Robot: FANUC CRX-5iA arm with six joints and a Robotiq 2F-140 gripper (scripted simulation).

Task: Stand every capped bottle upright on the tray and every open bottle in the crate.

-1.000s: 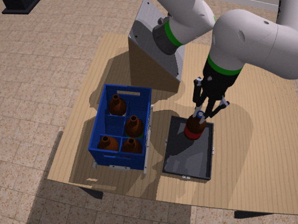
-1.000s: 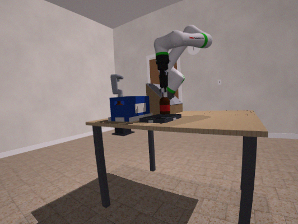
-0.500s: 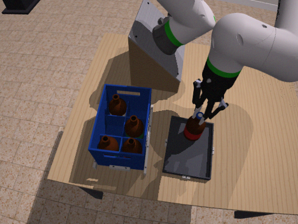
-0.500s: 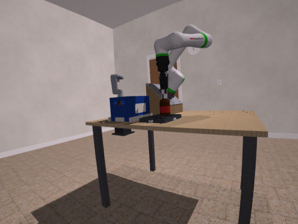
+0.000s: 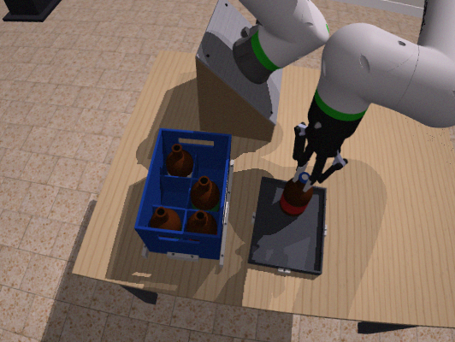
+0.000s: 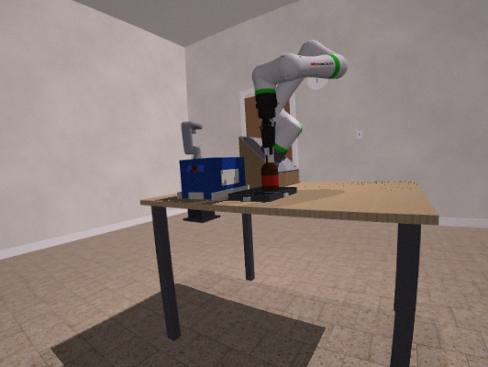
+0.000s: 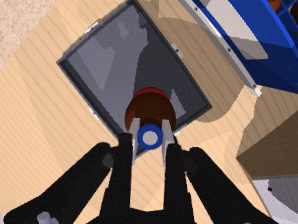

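Now: hand 7 cm above the capped bottle. From my hand the other things lie so: dark grey tray (6 cm ahead, 16 cm below); then blue crate (5 cm ahead, 28 cm to the right, 9 cm below).
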